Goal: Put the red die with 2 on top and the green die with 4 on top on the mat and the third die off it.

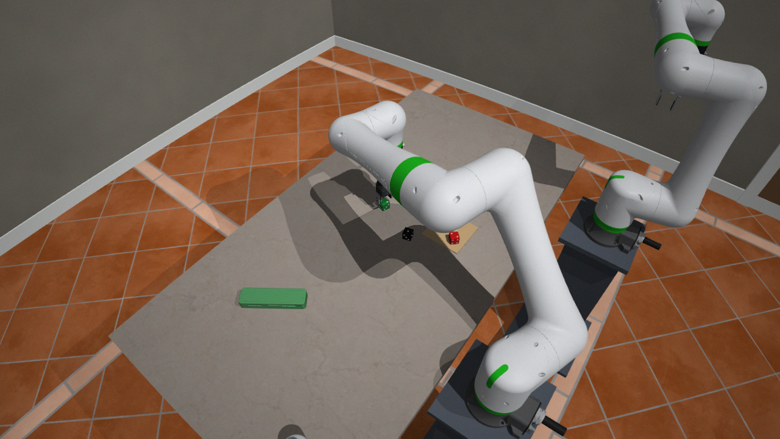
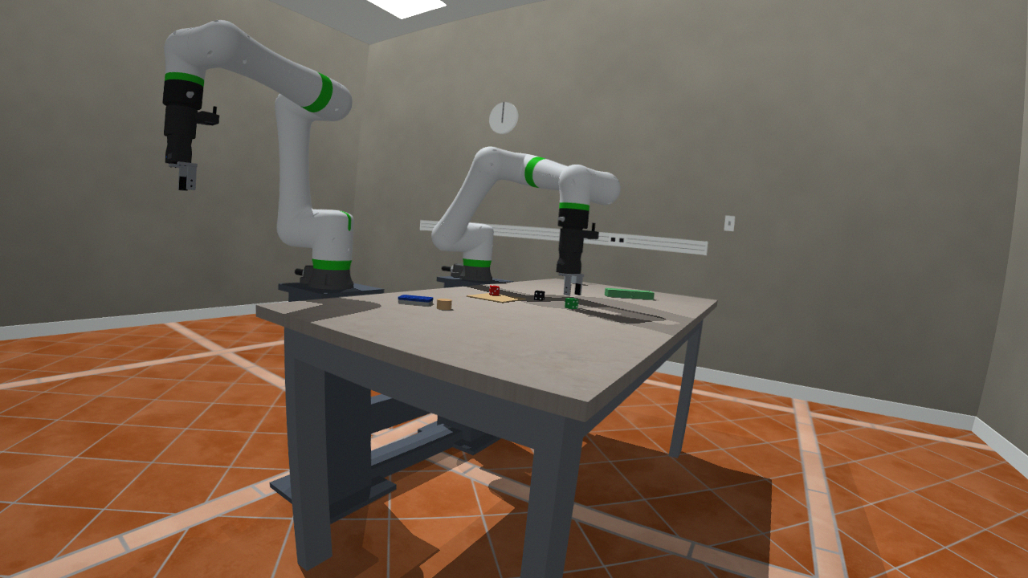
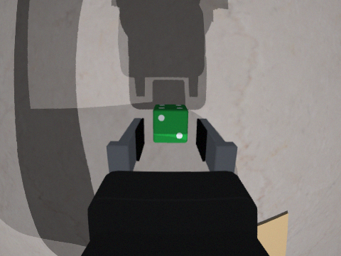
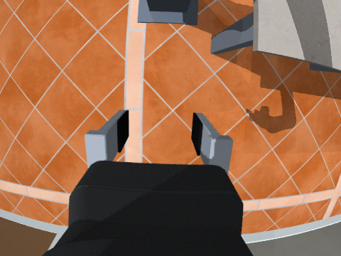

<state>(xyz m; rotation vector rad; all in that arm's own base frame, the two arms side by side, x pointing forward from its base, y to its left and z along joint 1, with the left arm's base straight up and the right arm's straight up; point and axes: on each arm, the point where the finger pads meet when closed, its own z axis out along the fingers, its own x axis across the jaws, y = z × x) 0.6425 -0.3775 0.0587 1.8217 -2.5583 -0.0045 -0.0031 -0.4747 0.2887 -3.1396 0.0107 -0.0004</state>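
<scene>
Right now my left hand is 40 mm above the green die. The rest, counted from my left hand: tan mat 240 mm behind, 60 mm to the right, 60 mm below; then red die 280 mm behind, 30 mm to the right, 40 mm below; then black die 150 mm behind, 50 mm to the left, 40 mm below.
</scene>
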